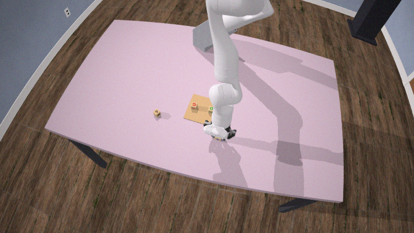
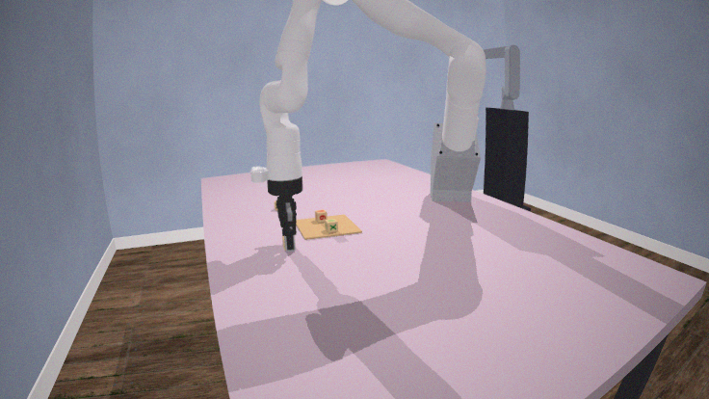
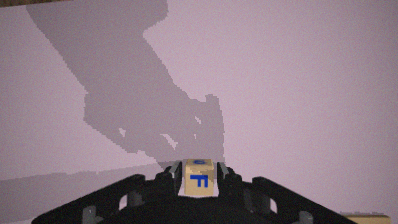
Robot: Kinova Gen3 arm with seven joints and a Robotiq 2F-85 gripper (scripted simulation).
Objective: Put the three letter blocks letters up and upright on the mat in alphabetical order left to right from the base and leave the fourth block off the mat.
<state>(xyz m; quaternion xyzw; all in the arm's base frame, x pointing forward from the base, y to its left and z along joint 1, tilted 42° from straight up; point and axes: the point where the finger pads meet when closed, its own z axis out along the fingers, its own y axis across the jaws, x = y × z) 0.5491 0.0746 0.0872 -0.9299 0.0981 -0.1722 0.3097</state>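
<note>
Right now my hand is 1 cm above the blue N block. Also, from my hand: green D block (12 cm behind, 6 cm to the right); then tan mat (12 cm behind, 10 cm to the right, 2 cm below).
</note>
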